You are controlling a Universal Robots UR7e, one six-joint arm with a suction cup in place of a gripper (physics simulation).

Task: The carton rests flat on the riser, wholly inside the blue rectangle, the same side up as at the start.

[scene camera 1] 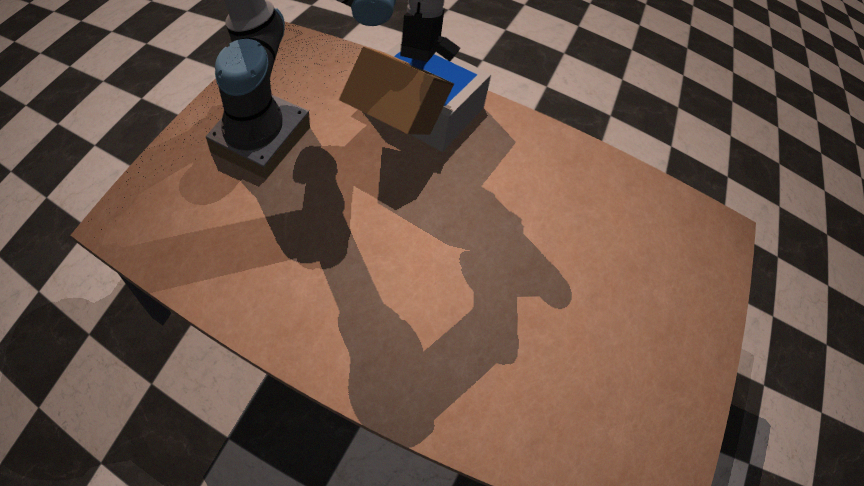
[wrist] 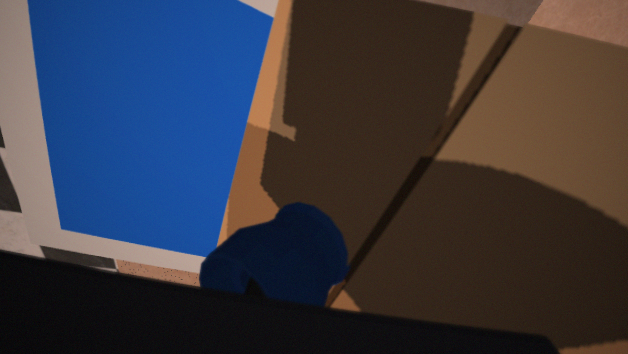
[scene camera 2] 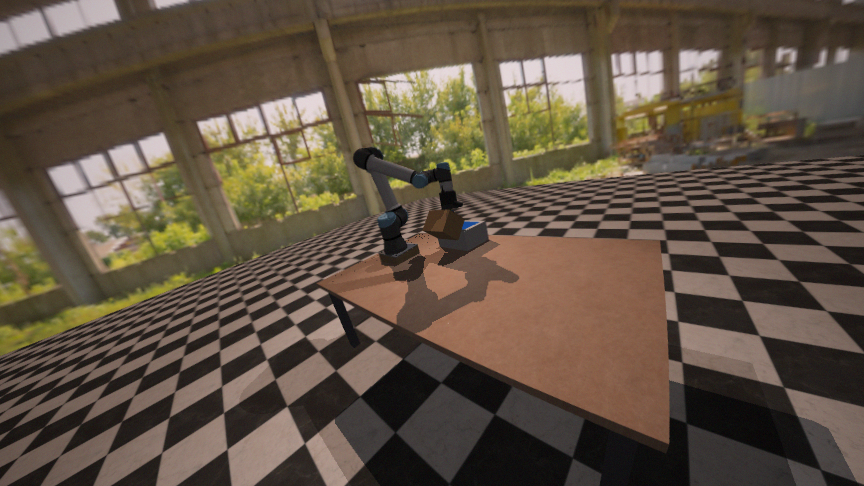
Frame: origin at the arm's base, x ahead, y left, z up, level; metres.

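Seen in the pictures: hand, tool point: (wrist: pixel 291 221); arm's base, link origin: (scene camera 1: pixel 252 125) (scene camera 2: pixel 396 249).
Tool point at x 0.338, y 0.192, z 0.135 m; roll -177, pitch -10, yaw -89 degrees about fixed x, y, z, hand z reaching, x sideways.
Observation:
Offsets run from my tool point to a thing's top centre. Level surfaces: height alone.
The brown carton {dx -0.024, dy -0.059, dz +0.065 m} (scene camera 1: pixel 392 90) (scene camera 2: pixel 442 224) (wrist: pixel 370 100) hangs tilted from my suction cup (scene camera 1: pixel 421 62) (wrist: pixel 295 255), its right end lower in scene camera 1. The blue cup is on the carton's top face, near the far edge in scene camera 1, so my gripper is shut on the carton. The carton is over the left part of the grey riser {dx -0.006, dy +0.084, dz -0.076 m} (scene camera 1: pixel 471 107) (scene camera 2: pixel 474 239) (wrist: pixel 125 244) and overhangs its near left side. The blue rectangle {dx -0.006, dy +0.084, dz -0.076 m} (scene camera 1: pixel 450 73) (scene camera 2: pixel 469 225) (wrist: pixel 150 125) shows beside the carton; the rest of it is hidden. Whether the carton touches the riser is not clear.
The robot base (scene camera 1: pixel 259 139) (scene camera 2: pixel 398 253) stands on the brown table {dz -0.196 m} (scene camera 1: pixel 604 272) (scene camera 2: pixel 543 302), left of the riser. The riser stands near the table's far edge. Shadows of the arm and the carton fall across the table.

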